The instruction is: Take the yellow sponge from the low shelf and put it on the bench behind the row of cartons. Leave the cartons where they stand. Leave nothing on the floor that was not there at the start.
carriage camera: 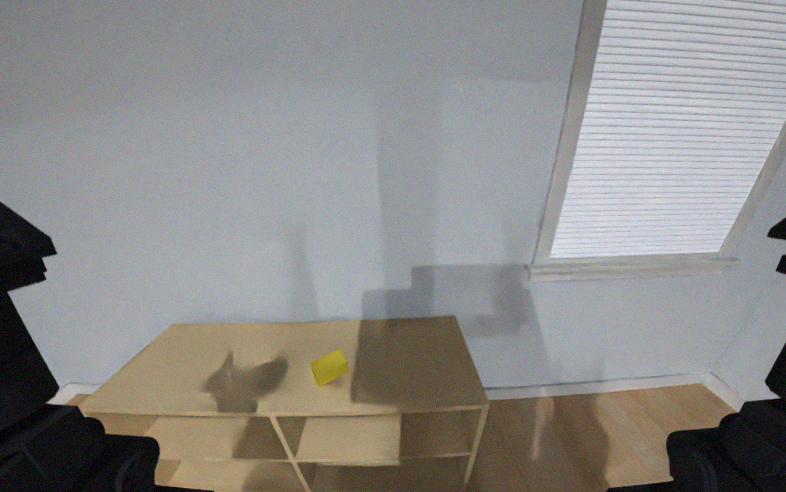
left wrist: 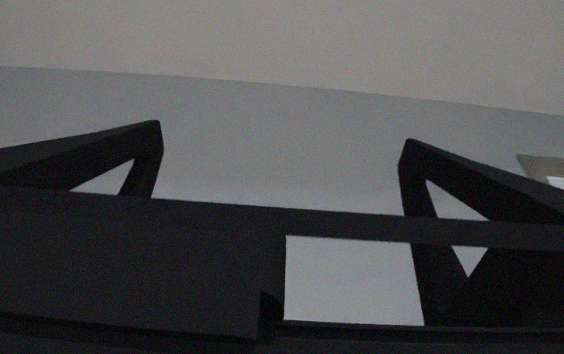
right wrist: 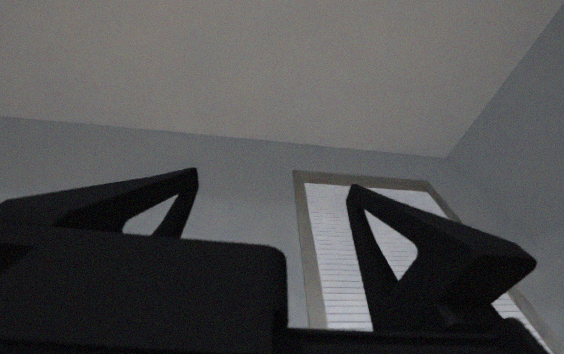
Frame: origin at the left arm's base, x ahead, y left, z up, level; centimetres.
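Seen in the pictures: left gripper, fingertip midpoint: point(left wrist: 282, 143); right gripper, fingertip midpoint: point(right wrist: 275, 184).
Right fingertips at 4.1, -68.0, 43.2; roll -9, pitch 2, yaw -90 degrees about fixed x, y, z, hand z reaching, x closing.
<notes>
A point is followed by its place in that frame, as x, y, z.
The yellow sponge point(carriage camera: 329, 367) {39.6, -11.2, -18.7} lies on the top board of a low wooden shelf point(carriage camera: 278, 336) {56.6, 14.1, -23.2}, right of the top's middle in the carriage view. My left gripper point(left wrist: 282, 143) {3.7, 0.3, 44.1} is open and empty, with its two fingers wide apart in front of the wall in the left wrist view. My right gripper point(right wrist: 275, 184) {4.1, -68.0, 43.1} is open and empty, its fingers raised in front of the wall and the window. Both grippers are well away from the sponge. Dark parts of both arms stand at the left and right edges of the carriage view. The bench and the row of cartons do not show.
A pale wall point(carriage camera: 232, 174) {69.1, 22.1, 36.0} stands right behind the shelf. A window point(carriage camera: 655, 145) {69.9, -119.3, 42.0} point(right wrist: 340, 260) {69.7, -100.6, 72.4} with blinds and a sill point(carriage camera: 632, 269) {68.9, -128.1, -4.6} is at the right. Wood floor point(carriage camera: 638, 429) {49.6, -148.5, -84.2} shows right of the shelf. Shadows of the robot fall on the wall and the shelf top.
</notes>
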